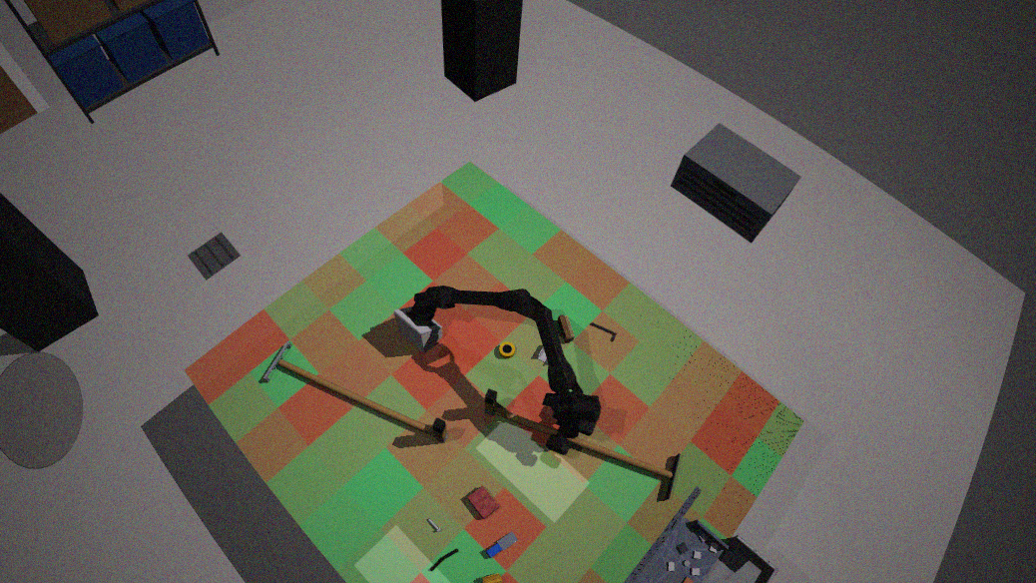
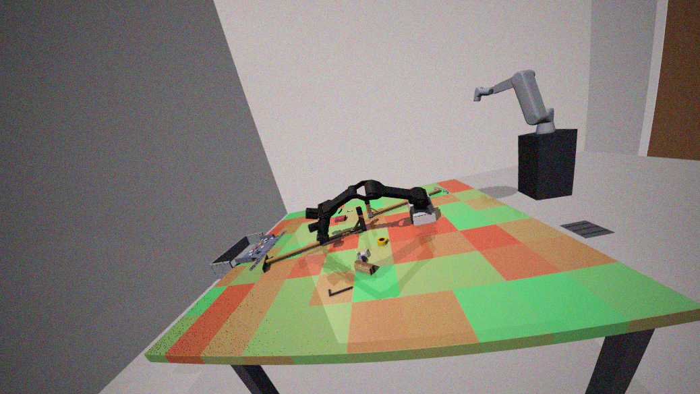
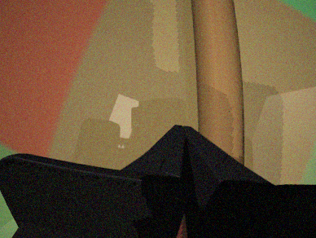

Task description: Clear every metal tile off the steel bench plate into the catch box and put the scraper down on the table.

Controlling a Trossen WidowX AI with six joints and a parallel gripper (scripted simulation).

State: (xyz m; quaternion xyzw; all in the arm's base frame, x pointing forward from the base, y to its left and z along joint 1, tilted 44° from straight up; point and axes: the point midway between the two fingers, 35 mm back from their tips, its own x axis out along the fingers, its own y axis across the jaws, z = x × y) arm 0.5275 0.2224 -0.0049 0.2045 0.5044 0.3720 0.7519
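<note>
My gripper tip is now 2 cm short of the long scraper, 1 cm to the left of it and 5 cm below it. Also, from my gripper tip: wooden block: 28 cm behind, 21 cm to the left, 1 cm above; yellow tape roll: 34 cm behind, 2 cm to the left; red block: 2 cm behind, 33 cm to the right.
</note>
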